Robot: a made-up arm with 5 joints. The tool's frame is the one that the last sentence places.
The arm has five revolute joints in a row. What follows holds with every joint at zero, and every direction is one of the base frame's. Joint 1 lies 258.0 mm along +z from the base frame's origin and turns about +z. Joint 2 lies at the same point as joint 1 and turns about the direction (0, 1, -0.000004). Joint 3 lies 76.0 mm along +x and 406.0 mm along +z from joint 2 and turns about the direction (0, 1, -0.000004). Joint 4 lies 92.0 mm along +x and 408.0 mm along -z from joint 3 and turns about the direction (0, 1, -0.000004). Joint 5 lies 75.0 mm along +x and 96.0 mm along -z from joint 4 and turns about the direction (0, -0.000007, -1). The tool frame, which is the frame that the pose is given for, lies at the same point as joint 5; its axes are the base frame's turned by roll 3.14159, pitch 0.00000 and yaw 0.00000 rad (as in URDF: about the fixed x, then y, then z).
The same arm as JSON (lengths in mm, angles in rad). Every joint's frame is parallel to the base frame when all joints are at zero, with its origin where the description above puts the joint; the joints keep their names.
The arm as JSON. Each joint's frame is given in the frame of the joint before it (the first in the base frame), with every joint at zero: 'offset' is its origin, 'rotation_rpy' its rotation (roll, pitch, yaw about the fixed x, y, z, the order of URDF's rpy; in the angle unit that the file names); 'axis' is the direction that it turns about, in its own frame. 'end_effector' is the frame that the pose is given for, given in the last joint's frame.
{"length_unit": "mm", "angle_unit": "rad", "chain": [
  {"id": "joint 1", "offset": [0.0, 0.0, 258.0], "rotation_rpy": [0.0, 0.0, 0.0], "axis": [0.0, 0.0, 1.0]},
  {"id": "joint 2", "offset": [0.0, 0.0, 0.0], "rotation_rpy": [0.0, 0.0, 0.0], "axis": [0.0, 1.0, 0.0]},
  {"id": "joint 3", "offset": [76.0, 0.0, 406.0], "rotation_rpy": [0.0, 0.0, 0.0], "axis": [0.0, 1.0, 0.0]},
  {"id": "joint 4", "offset": [92.0, 0.0, -408.0], "rotation_rpy": [0.0, 0.0, 0.0], "axis": [0.0, 1.0, 0.0]},
  {"id": "joint 5", "offset": [75.0, 0.0, -96.0], "rotation_rpy": [0.0, 0.0, 0.0], "axis": [0.0, 0.0, -1.0]}
], "end_effector": {"offset": [0.0, 0.0, 0.0], "rotation_rpy": [3.1416, 0.0, 0.0]}}

